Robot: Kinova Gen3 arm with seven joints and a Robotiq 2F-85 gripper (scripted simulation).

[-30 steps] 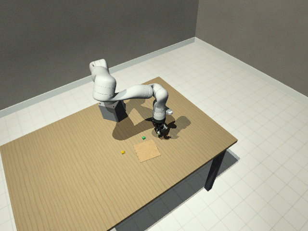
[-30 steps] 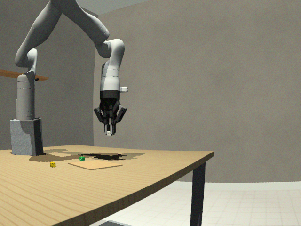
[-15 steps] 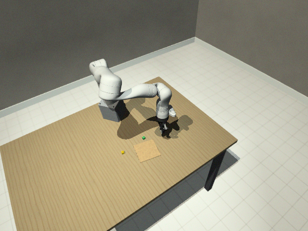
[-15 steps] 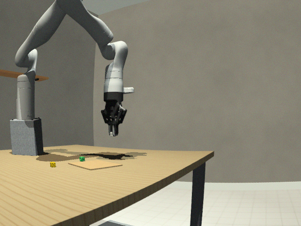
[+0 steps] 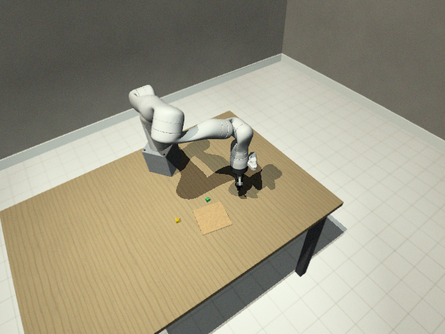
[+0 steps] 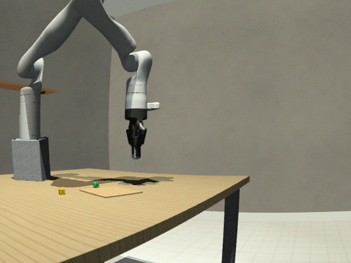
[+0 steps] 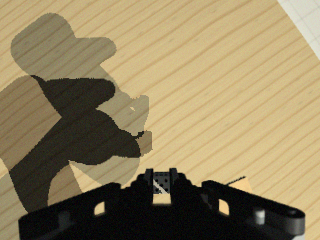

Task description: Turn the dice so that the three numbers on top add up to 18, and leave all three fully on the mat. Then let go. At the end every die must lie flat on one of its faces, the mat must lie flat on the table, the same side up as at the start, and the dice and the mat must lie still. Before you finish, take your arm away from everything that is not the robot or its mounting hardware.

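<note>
Right now the green die is 90 mm behind my hand, 110 mm to the right of it and 110 mm below it. The rest, counted from my hand: yellow die (70 mm behind, 290 mm to the right, 110 mm below); white die (10 mm below); tan mat (150 mm to the right, 110 mm below).
</note>
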